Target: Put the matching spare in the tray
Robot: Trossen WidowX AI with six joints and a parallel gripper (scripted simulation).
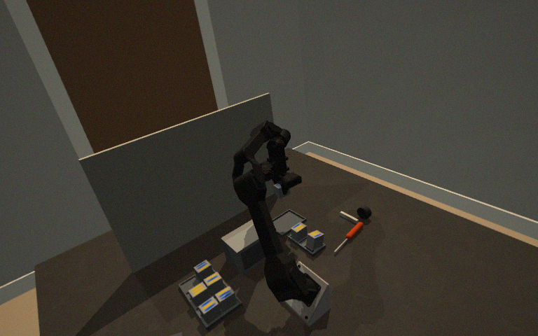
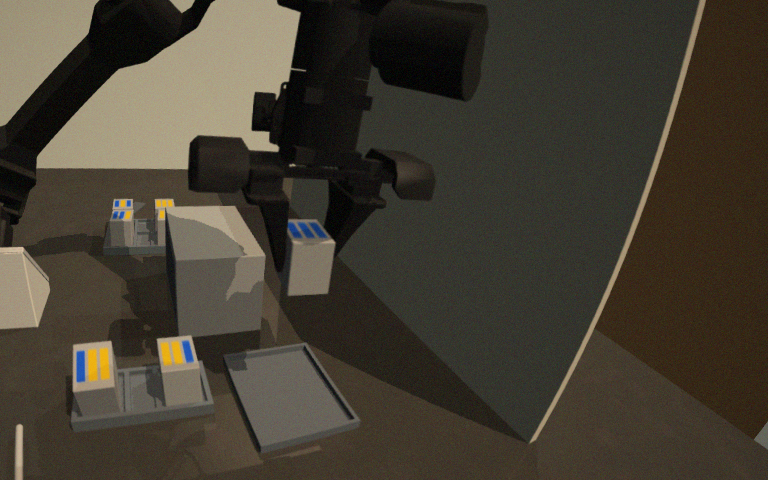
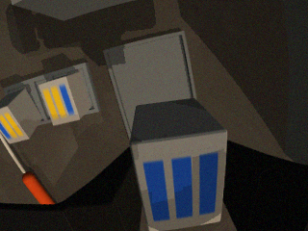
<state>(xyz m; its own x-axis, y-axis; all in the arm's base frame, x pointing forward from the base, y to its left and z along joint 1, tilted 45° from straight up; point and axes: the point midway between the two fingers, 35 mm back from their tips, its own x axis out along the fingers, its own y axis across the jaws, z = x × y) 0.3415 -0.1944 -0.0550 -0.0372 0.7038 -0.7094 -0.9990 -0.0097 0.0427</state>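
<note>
Now: gripper tip 14 cm above the grey tray. From my gripper tip the other things lie so: grey spare: 2 cm above; mounted unit: 20 cm to the left, 9 cm below, 6 cm behind; rack: 14 cm below, 14 cm behind, 2 cm to the left.
</note>
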